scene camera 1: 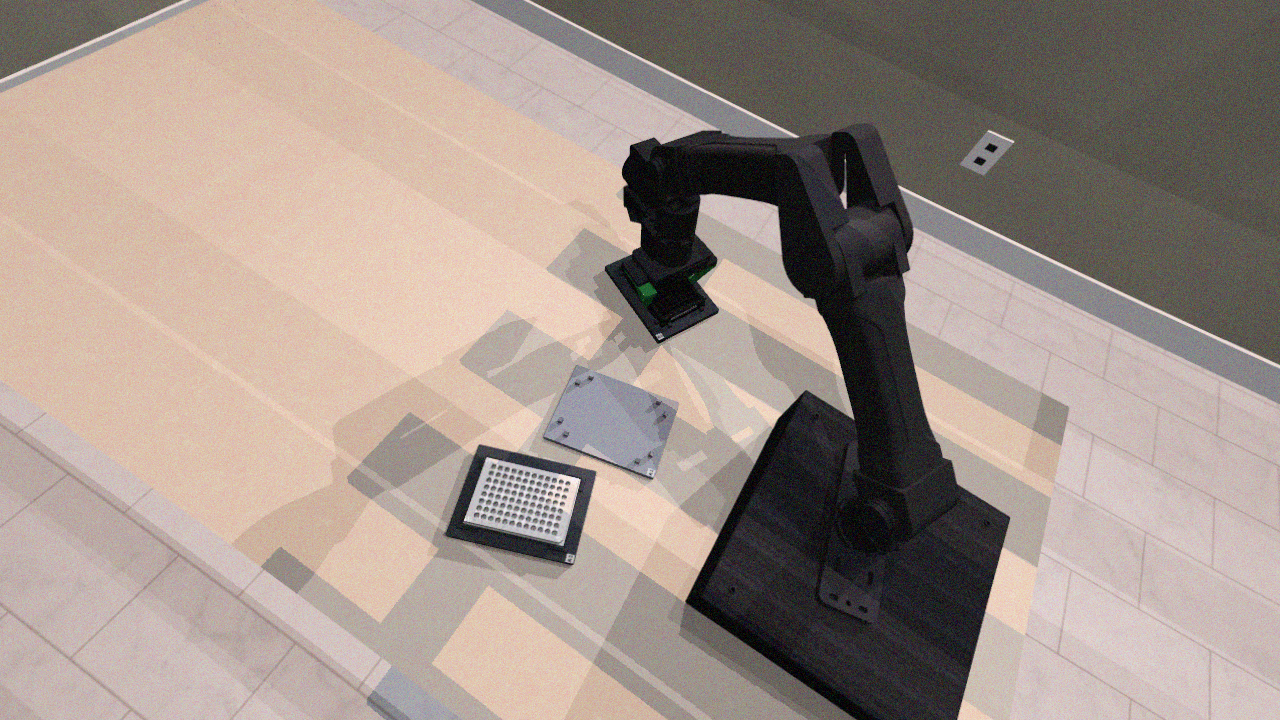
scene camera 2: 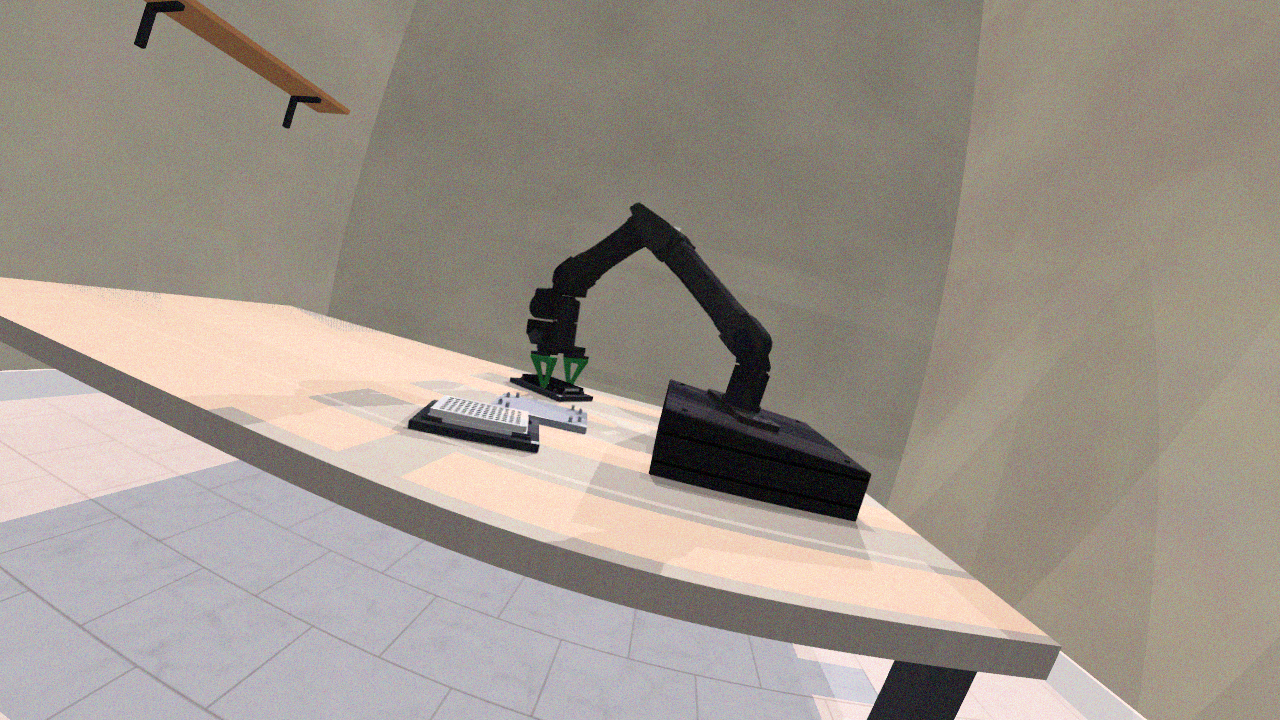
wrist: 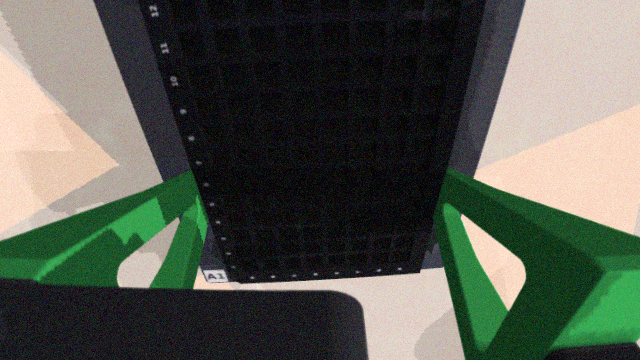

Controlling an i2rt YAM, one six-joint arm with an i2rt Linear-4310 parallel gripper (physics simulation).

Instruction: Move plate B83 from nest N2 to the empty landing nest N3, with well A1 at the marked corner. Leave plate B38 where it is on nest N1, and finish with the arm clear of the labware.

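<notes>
A black well plate (scene camera 1: 677,302) (wrist: 320,125) sits in a dark nest (scene camera 1: 684,324) (wrist: 147,100) at the back. Its printed numbers and the nest's A1 mark show at its near end in the wrist view. My gripper (scene camera 1: 674,284) (scene camera 2: 556,383) (wrist: 320,180) is down over it, shut on the black plate, with a green finger against each long side. A white well plate (scene camera 1: 523,497) (scene camera 2: 483,414) sits on another dark nest (scene camera 1: 528,548) (scene camera 2: 474,435). A grey nest (scene camera 1: 610,420) (scene camera 2: 554,413) with small posts stands empty between them. No plate or nest names are readable.
The arm's black base block (scene camera 1: 751,546) (scene camera 2: 760,465) stands to the right of the nests. The arm arches from it over to the back nest. A wooden wall shelf (scene camera 2: 259,62) is high at the left in scene camera 2.
</notes>
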